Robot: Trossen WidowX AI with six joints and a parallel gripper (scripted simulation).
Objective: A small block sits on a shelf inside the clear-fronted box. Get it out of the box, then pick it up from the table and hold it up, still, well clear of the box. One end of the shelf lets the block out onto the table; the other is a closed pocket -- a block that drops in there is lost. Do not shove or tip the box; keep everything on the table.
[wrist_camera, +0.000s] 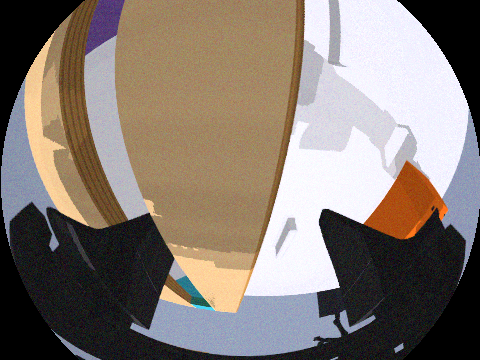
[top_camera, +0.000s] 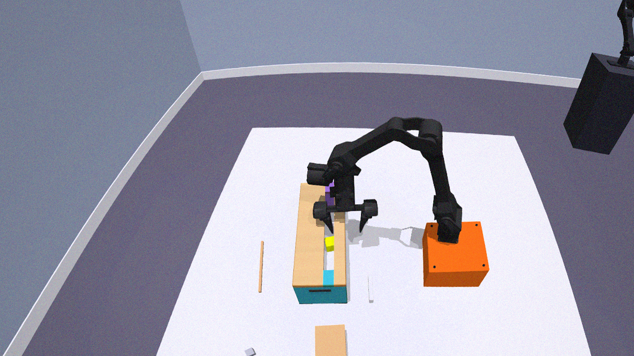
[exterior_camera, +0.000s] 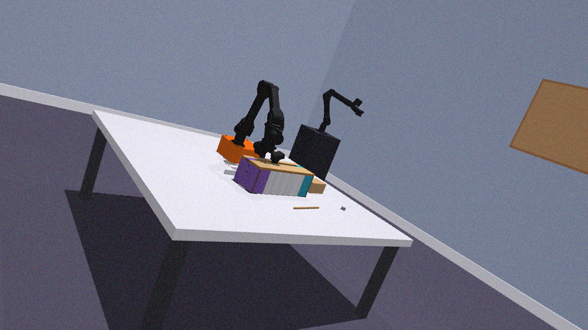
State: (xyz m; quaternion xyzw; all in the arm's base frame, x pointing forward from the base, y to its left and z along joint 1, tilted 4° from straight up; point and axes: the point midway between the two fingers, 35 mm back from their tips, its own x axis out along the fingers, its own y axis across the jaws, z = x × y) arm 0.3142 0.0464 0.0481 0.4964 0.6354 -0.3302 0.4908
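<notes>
My gripper tip is 3 cm short of the small yellow block, 5 cm to the right of it and 1 cm above it. From my gripper tip the other things lie so: tan slab 6 cm behind, 35 cm to the left, 6 cm below; then thin wooden stick 25 cm ahead, 14 cm to the left, 9 cm below; then box 3 cm ahead, 2 cm to the left, 3 cm below.
</notes>
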